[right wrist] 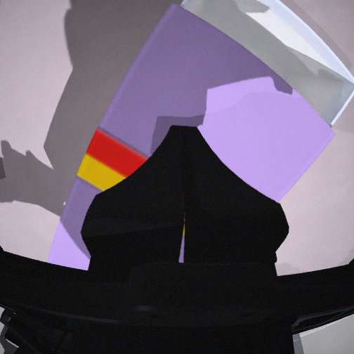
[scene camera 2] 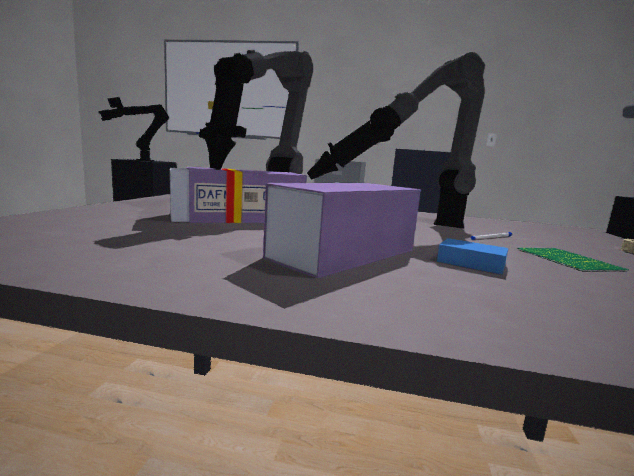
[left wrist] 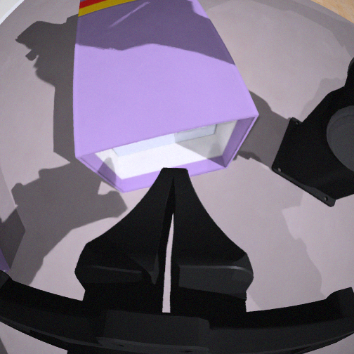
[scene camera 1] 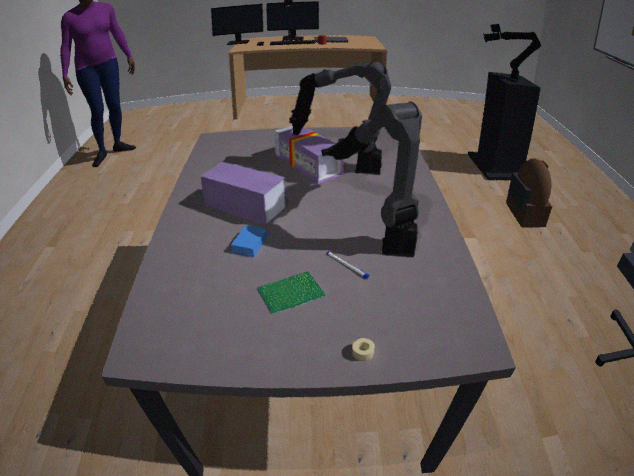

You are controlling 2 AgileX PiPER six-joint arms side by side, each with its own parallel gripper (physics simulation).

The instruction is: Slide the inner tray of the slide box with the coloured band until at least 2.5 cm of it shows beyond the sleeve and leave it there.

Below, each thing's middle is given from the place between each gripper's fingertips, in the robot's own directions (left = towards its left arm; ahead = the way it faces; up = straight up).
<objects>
I see my right gripper 160 mm short of the blue block (scene camera 2: 489,258), 530 mm to the right of it and 100 mm above it.
My left gripper is now 34 cm to the right of the blue block, 29 cm short of it and 10 cm above it.
</objects>
